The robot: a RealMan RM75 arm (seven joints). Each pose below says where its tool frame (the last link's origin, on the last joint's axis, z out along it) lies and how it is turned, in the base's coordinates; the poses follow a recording.
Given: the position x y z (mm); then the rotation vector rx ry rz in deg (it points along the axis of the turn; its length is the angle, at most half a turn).
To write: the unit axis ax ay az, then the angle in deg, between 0 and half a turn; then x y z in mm. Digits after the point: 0 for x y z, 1 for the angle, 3 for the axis.
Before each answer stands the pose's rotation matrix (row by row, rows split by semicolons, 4 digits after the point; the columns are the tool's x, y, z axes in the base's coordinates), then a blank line. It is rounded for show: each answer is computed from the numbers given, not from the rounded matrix.
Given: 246, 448, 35, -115.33, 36.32, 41.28
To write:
0.7014 -0.6692 -0.2455; -0.1583 -0.4821 0.8617; -0.6950 -0.5655 -0.4441

-0.903, 0.284, 0.323, 127.8, 246, 448, 35
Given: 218, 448, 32, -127.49, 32.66, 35.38
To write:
0.7849 -0.5657 -0.2528; -0.2068 -0.6238 0.7537; -0.5840 -0.5394 -0.6066

-0.936, 0.240, 0.260, 136.3, 218, 448, 32
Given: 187, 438, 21, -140.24, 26.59, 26.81
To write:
0.8769 -0.4273 -0.2203; -0.2168 -0.7604 0.6122; -0.4291 -0.4890 -0.7594

-0.966, 0.183, 0.185, 145.2, 187, 438, 21
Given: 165, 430, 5, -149.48, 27.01, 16.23
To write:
0.9196 -0.3755 -0.1155; -0.2782 -0.8301 0.4833; -0.2773 -0.4123 -0.8678

-0.978, 0.177, 0.106, 152.8, 165, 430, 5
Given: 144, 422, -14, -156.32, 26.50, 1.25
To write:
0.9459 -0.3210 0.0461; -0.3153 -0.8768 0.3630; -0.0761 -0.3579 -0.9307

-0.986, 0.167, 0.008, 158.6, 144, 422, -14
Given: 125, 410, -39, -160.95, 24.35, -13.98
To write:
0.9422 -0.2630 0.2077; -0.3120 -0.9147 0.2568; 0.1224 -0.3067 -0.9439

-0.985, 0.149, -0.086, 163.4, 125, 410, -39
